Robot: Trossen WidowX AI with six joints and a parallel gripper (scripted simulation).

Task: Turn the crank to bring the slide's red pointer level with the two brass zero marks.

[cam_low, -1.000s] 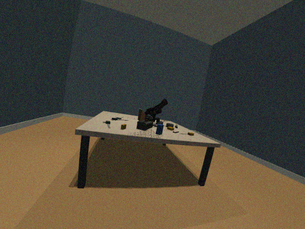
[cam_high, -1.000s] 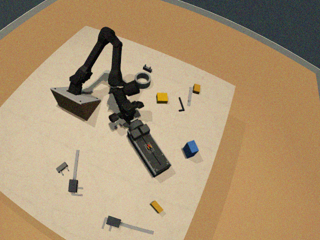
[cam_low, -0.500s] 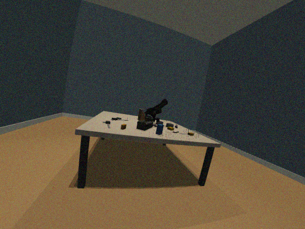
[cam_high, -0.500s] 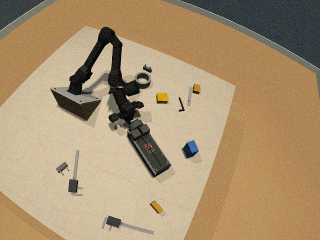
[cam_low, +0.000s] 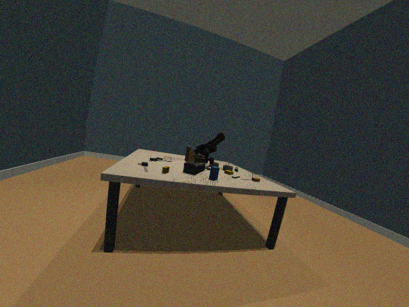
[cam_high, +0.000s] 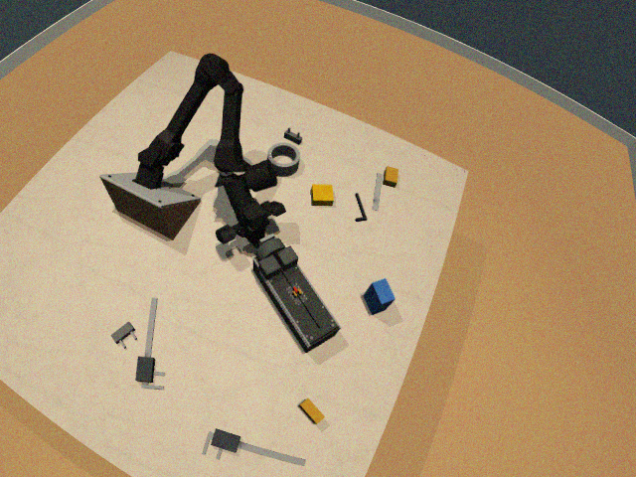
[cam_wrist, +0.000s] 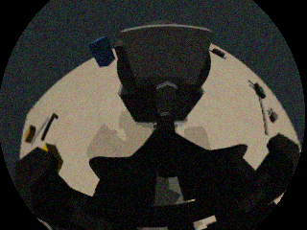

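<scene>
The crank handle is 30 mm above my gripper tip, 20 mm behind it and 10 mm to the left of it. Round my gripper tip: yellow block 250 mm to the left, 80 mm ahead, 20 mm below; red pointer 130 mm ahead, 90 mm to the right, 50 mm above; black hex key 240 mm to the left, 210 mm ahead, 30 mm below.
</scene>
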